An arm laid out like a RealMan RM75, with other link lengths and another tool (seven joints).
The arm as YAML. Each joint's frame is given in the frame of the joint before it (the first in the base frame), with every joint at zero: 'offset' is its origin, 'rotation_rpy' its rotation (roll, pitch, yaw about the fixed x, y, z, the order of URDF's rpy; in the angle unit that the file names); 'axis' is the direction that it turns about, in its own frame. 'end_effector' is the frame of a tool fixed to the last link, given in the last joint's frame.
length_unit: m
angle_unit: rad
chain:
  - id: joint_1
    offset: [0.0, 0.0, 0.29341]
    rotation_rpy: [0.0, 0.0, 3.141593]
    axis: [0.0, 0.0, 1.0]
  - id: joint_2
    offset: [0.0, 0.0, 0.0]
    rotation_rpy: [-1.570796, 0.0, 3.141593]
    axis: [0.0, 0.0, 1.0]
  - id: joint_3
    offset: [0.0, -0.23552, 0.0]
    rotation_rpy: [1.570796, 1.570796, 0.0]
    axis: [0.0, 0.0, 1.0]
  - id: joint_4
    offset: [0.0, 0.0, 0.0]
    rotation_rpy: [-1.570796, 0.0, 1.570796]
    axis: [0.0, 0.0, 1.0]
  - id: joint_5
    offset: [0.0, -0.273, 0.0]
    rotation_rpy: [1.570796, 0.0, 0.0]
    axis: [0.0, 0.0, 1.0]
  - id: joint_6
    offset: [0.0, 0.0, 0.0]
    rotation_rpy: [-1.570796, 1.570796, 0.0]
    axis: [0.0, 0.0, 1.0]
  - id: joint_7
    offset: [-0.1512, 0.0, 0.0]
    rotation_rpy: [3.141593, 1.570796, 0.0]
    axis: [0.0, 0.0, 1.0]
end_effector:
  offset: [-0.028, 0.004, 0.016]
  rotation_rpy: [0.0, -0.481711, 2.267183]
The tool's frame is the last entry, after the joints.
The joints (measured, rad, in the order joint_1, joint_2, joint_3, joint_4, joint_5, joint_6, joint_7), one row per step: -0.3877 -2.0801 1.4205 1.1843 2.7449 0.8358 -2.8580; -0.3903 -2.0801 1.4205 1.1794 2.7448 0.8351 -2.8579; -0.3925 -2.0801 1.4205 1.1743 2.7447 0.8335 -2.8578; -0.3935 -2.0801 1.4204 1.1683 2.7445 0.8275 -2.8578; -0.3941 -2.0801 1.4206 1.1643 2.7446 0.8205 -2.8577; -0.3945 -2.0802 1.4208 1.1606 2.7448 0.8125 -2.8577; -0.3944 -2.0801 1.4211 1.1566 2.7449 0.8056 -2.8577; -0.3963 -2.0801 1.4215 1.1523 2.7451 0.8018 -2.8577; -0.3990 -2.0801 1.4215 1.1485 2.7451 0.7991 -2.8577; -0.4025 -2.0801 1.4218 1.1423 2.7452 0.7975 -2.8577; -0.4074 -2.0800 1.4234 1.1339 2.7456 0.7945 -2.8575; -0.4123 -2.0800 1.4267 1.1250 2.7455 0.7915 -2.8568
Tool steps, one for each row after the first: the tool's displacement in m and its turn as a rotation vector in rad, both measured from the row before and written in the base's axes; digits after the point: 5 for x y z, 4 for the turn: -0.00038 0.00013 -0.00086 -0.0019 0.0002 0.0012; -0.00057 0.00012 -0.00082 -0.0013 0.0002 0.0012; -0.00113 0.00030 -0.00062 0.0019 -0.0001 0.0006; -0.00059 0.00055 -0.00024 0.0034 0.0003 -0.0015; -0.00050 0.00066 -0.00013 0.0043 0.0002 -0.0021; -0.00092 0.00035 -0.00022 0.0033 0.0004 -0.0008; -0.00029 0.00040 -0.00059 0.0005 0.0005 -0.0007; 0.00014 0.00055 -0.00048 0.0002 0.0001 -0.0011; -0.00033 0.00027 -0.00109 -0.0021 0.0005 0.0007; -0.00022 0.00041 -0.00168 -0.0032 0.0016 -0.0004; -0.00010 0.00017 -0.00230 -0.0050 0.0019 -0.0011
